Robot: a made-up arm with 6 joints.
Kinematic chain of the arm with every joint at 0, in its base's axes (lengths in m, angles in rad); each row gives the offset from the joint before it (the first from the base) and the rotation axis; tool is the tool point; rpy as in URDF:
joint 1: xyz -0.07 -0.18 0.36 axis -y
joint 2: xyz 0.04 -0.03 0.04 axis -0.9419 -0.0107 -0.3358
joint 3: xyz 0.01 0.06 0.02 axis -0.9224 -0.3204 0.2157
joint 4: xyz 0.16 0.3 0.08 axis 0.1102 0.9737 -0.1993
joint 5: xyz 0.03 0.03 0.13 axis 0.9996 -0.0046 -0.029
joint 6: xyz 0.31 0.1 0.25 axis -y
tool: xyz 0.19 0 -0.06 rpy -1.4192 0.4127 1.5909
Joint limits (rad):
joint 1: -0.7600..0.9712
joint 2: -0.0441..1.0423
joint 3: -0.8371..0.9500
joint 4: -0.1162..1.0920
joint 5: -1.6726..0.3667
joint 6: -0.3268..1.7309
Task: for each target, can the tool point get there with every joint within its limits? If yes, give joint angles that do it. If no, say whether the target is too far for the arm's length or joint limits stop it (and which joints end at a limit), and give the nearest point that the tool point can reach.
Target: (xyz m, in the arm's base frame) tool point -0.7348 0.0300 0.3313
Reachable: no: joint limits stop it (at a limit: joint 1, joint 2, joint 4, joint 5, joint 6) | nearest point -0.3812 0.5023 0.9564 | short by 0.860 m
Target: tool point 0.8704 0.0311 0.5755
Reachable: yes | joints 0.7277 0.6653 0.0998 0.9858 -1.0543 0.8918
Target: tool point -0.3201 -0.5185 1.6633
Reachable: no: too far | nearest point -0.1993 -0.3435 1.3793 | short by 0.355 m
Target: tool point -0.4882 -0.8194 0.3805
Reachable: no: joint limits stop it (at a limit: joint 1, joint 2, joint 3, joint 4, joint 5, joint 6) | nearest point 0.1223 -0.6123 -0.1850 | short by 0.858 m
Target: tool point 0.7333 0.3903 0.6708
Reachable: yes | joints 0.8303 0.2672 0.8079 0.5930 -0.9522 1.1054
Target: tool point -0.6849 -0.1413 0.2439
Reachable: no: joint limits stop it (at a limit: joint 1, joint 4, joint 5, joint 6) | nearest point 0.0030 -0.0828 -0.3351 | short by 0.901 m
